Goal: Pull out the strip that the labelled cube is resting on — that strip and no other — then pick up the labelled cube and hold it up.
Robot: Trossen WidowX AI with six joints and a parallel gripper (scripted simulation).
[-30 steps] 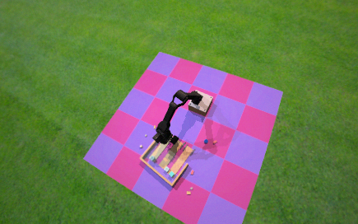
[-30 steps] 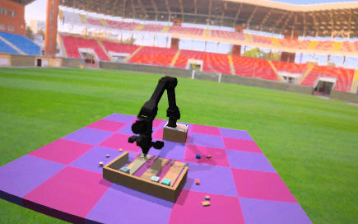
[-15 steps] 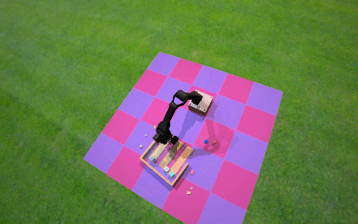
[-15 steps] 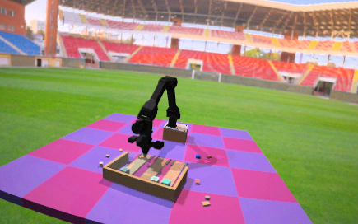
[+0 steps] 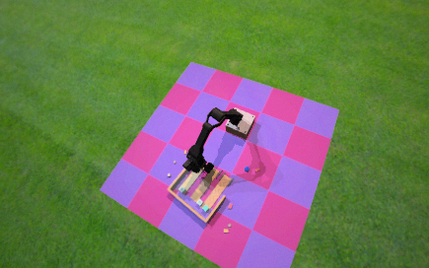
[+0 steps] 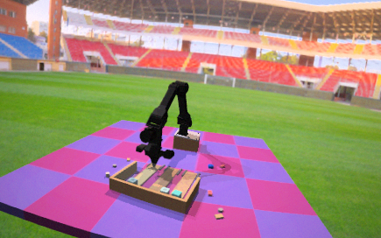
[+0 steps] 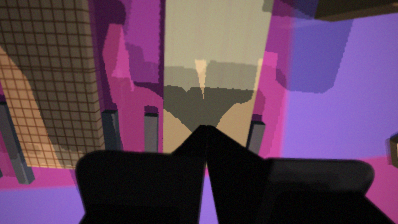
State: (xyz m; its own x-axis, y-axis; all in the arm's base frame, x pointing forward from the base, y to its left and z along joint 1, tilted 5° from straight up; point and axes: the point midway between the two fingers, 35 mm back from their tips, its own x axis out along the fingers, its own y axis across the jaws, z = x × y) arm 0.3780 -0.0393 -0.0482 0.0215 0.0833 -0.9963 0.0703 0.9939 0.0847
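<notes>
My gripper tip is 100 mm short of the tan strip and 10 mm to the left of it.
</notes>
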